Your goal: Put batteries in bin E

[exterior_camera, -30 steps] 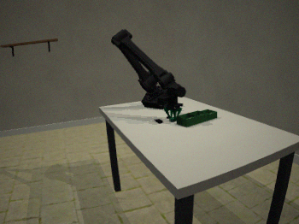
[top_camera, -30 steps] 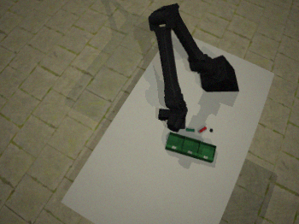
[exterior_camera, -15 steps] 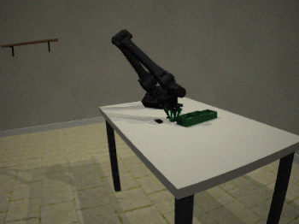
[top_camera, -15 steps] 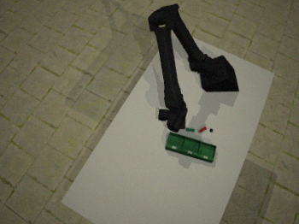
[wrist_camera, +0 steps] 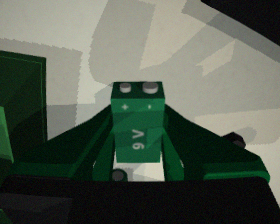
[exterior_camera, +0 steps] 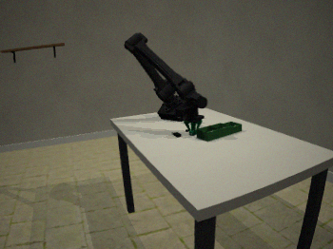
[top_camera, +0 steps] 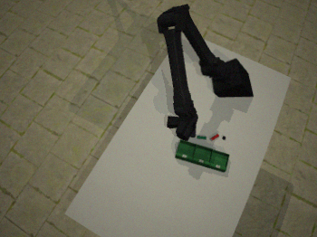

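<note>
My hand is 1 cm to the left of the green 9 V battery. Round my hand: green cylindrical battery: 8 cm to the left, 2 cm behind; then green bin: 12 cm to the left, 7 cm ahead, 1 cm above; then red cylindrical battery: 13 cm to the left, 5 cm behind.
</note>
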